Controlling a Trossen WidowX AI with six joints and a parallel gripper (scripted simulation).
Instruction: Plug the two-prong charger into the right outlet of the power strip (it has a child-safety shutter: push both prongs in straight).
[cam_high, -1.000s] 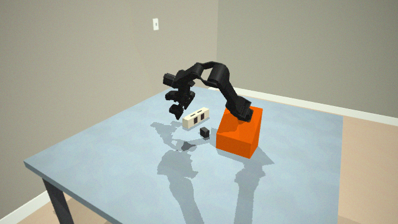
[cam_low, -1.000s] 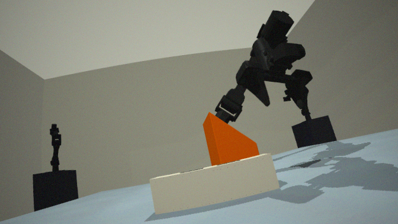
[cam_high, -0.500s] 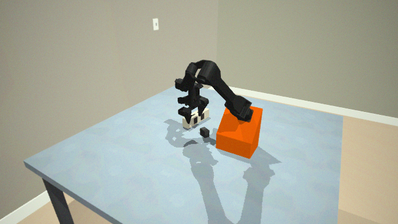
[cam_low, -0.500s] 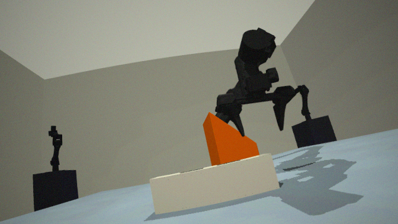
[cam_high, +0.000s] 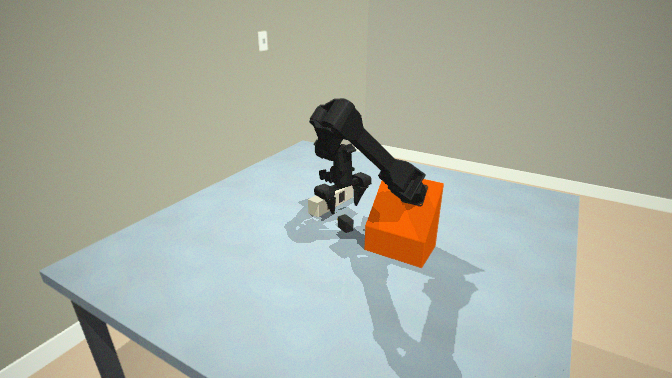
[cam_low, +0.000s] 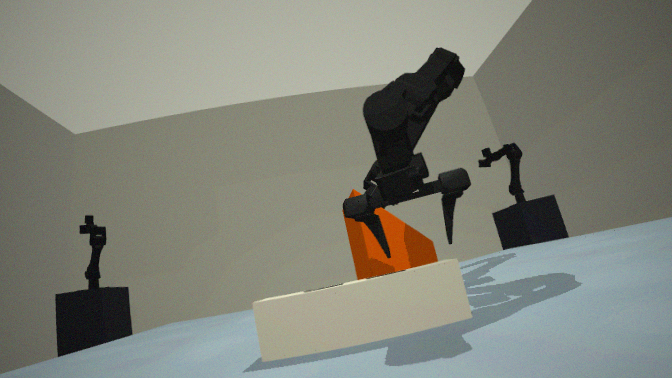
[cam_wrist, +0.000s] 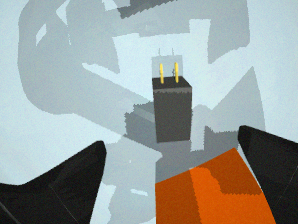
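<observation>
The two-prong charger lies 5 cm below my gripper tip, 1 cm to the right of it and 1 cm ahead of it.
</observation>
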